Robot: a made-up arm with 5 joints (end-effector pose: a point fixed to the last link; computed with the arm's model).
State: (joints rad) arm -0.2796 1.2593 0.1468 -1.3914 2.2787
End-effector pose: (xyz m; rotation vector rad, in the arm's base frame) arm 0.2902 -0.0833 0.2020 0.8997 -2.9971 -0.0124
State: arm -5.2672 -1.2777 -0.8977 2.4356 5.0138
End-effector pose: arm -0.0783 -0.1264 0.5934 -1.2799 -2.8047 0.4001
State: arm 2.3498 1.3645 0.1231 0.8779 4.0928
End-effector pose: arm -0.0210 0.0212 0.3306 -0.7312 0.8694 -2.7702
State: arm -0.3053 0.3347 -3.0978 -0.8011 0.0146
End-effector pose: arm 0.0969 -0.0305 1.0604 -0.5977 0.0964 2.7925
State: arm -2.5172 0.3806 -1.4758 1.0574 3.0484
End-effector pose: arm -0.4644 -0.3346 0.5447 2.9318 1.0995 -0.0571
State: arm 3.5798 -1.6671 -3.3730 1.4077 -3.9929
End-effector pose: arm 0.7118 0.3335 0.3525 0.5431 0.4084 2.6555
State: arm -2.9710 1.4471 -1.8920 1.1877 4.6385
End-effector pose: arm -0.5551 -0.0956 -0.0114 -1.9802 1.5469 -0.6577
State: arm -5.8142 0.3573 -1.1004 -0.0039 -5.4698
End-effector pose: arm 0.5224 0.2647 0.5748 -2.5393 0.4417 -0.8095
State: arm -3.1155 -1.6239 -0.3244 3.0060 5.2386
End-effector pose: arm 0.2876 0.0075 0.4105 -1.0937 1.8440 -0.6108
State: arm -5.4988 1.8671 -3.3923 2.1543 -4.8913
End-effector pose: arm 0.4412 0.4403 0.0491 2.4403 -0.7649 -0.3862
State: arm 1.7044 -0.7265 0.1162 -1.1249 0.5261
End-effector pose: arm -0.0096 0.0713 0.7006 -1.2046 -0.8051 -0.7519
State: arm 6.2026 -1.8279 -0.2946 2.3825 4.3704
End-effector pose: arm -0.1859 0.0150 0.3571 -1.7757 -2.3132 0.2071
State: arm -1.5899 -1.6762 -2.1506 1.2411 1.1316
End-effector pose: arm 0.0121 0.6350 0.7236 0.1584 -0.7428 2.5922
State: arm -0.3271 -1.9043 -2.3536 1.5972 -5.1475
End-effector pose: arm -0.6527 0.2214 0.5313 -0.4521 0.4058 -2.2779
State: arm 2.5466 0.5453 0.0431 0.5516 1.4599
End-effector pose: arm -0.1010 0.0684 0.3158 1.7505 1.0573 0.5494
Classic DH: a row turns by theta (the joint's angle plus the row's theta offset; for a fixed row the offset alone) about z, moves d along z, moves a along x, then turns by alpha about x. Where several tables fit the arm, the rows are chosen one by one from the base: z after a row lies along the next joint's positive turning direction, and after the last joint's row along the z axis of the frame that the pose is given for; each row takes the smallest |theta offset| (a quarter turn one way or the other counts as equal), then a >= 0, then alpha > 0; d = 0 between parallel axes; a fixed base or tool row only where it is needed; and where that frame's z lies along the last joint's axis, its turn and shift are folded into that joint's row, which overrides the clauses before.
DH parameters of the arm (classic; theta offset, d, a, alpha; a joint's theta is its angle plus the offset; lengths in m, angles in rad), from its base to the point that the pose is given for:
joint 1: 0 0.373 0 -1.5708
joint 2: -1.3849 0 0.4274 0
joint 3: -0.4068 0 -0.2419 0
joint 4: -1.3499 0 -0.104 1.5708
joint 5: 3.1416 0.132 0 0

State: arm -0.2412 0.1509 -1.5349 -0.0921 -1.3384
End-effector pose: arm 0.5091 -0.1252 0.8757 1.5415 0.9421 1.1567
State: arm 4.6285 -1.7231 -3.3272 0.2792 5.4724
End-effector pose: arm 0.0635 0.7553 0.1475 -1.5096 0.6777 0.5175
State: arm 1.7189 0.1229 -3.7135 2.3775 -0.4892
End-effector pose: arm -0.0206 0.1382 1.0210 -0.9676 -1.9202 -1.2186
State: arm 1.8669 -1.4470 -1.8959 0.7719 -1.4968
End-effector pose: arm 0.1524 -0.4997 0.8912 0.0883 -0.7919 -2.6703
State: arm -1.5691 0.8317 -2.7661 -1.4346 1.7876
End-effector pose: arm 0.0007 -0.4343 0.8362 -0.0358 -0.3319 -2.9054
